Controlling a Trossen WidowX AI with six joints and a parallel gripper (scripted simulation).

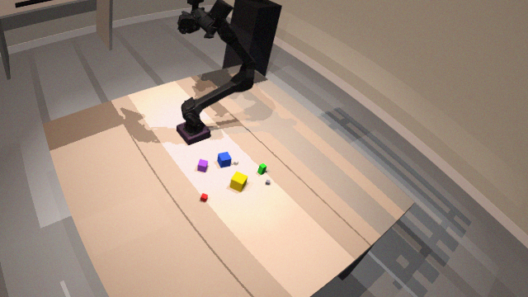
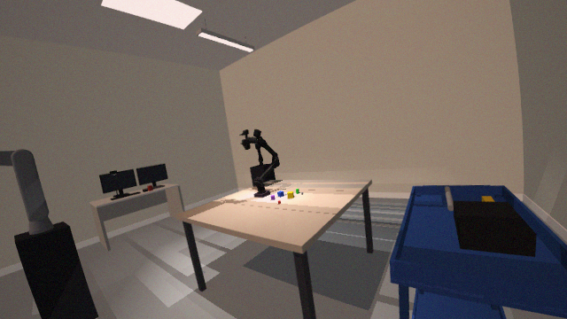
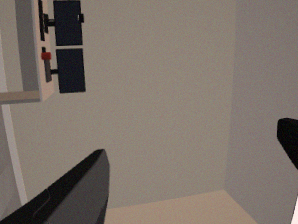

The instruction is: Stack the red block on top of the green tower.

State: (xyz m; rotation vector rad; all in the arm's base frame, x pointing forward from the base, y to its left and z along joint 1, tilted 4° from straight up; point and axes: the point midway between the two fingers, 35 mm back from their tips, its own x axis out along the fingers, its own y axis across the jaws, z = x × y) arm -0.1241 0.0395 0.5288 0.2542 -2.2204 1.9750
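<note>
Right now the red block is 56 cm below my gripper tip, 48 cm ahead of it and 18 cm to the right of it. Also, from my gripper tip: purple cube (55 cm below, 35 cm ahead, 9 cm to the right); blue block (55 cm below, 38 cm ahead); yellow block (55 cm below, 50 cm ahead, 3 cm to the right).
</note>
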